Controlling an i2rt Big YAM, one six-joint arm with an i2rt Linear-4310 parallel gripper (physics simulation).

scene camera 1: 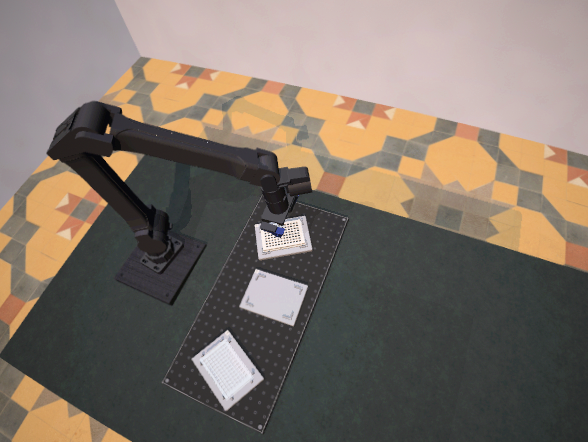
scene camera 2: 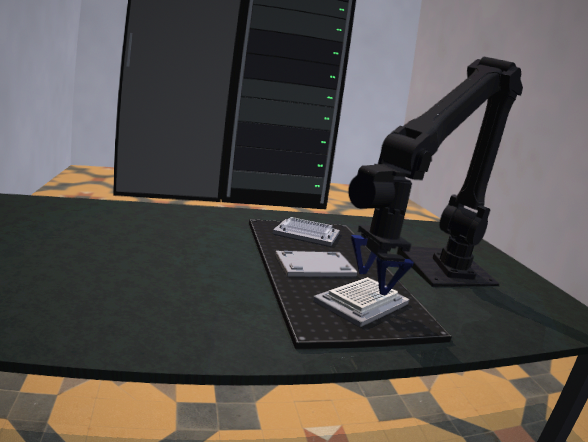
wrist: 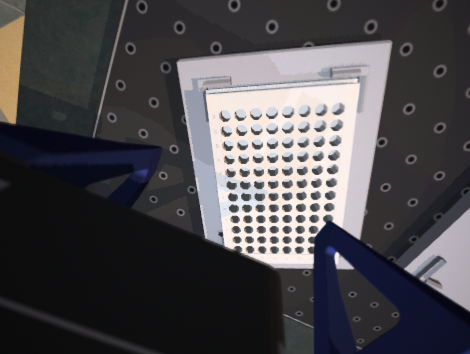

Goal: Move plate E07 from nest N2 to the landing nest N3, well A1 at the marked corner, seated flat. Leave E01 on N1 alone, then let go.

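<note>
A cream well plate (scene camera 1: 295,240) (scene camera 2: 362,295) (wrist: 280,97) lies on the white nest (scene camera 1: 307,246) (scene camera 2: 362,319) (wrist: 202,150) nearest scene camera 2. It looks about level; full seating cannot be told. The middle nest (scene camera 1: 273,297) (scene camera 2: 317,263) (wrist: 457,290) is bare, with corner guides. A clear plate (scene camera 1: 227,367) (scene camera 2: 307,227) lies on the far nest (scene camera 1: 253,378). Plate and nest labels and the A1 mark are not legible. My gripper (scene camera 1: 277,231) (scene camera 2: 374,283) (wrist: 243,195) is open and empty, its blue fingertips low over and beside the cream plate's arm-side end. The wrist body hides part of the wrist view.
The nests stand on a black perforated board (scene camera 1: 215,310) (scene camera 2: 310,320) (wrist: 425,20) on the dark green table (scene camera 1: 425,325) (scene camera 2: 150,300). The arm's base plate (scene camera 1: 165,280) (scene camera 2: 480,277) stands beside the board. A server cabinet (scene camera 2: 175,100) stands behind the table.
</note>
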